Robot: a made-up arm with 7 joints. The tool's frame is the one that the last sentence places.
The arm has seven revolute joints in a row. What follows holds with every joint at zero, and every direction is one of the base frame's. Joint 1 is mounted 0.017 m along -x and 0.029 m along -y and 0.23 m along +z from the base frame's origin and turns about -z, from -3.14 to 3.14 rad. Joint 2 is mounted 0.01 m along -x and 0.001 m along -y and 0.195 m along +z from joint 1 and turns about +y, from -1.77 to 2.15 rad. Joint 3 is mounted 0.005 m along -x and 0.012 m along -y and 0.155 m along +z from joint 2 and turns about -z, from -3.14 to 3.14 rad. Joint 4 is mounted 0.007 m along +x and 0.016 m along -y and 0.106 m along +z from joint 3 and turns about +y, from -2.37 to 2.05 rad. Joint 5 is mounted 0.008 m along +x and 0.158 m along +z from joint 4 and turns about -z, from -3.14 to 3.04 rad. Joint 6 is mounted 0.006 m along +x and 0.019 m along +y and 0.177 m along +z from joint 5 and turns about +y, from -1.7 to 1.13 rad. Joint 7 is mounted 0.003 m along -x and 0.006 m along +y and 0.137 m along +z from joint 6 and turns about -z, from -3.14 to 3.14 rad. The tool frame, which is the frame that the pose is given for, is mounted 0.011 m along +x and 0.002 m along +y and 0.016 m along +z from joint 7; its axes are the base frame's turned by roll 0.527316, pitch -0.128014 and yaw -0.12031 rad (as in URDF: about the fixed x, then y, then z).
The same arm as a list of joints. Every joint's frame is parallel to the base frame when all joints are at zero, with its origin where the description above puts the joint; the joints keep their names.
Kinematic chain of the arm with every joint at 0, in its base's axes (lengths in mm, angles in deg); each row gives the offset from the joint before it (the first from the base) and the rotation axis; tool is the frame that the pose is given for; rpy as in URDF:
joint 1: xyz -17.0 -29.0 230.0 axis -z
joint 2: xyz -10.0 -1.0 195.0 axis +y
joint 3: xyz -5.0 -12.0 155.0 axis -z
joint 4: xyz 7.0 -16.0 106.0 axis +y
joint 5: xyz 8.0 0.0 158.0 axis -z
joint 6: xyz 6.0 19.0 177.0 axis +y
joint 7: xyz -3.0 6.0 137.0 axis -z
tool: xyz 11.0 2.0 16.0 rpy 30.21 -7.33 -6.89
Joint limits (deg, base to tool): -179.91..179.91 -101.41..123.19 -179.91..179.91 -135.79..117.46 -179.91..174.18 -97.40..64.74 -179.91..179.91

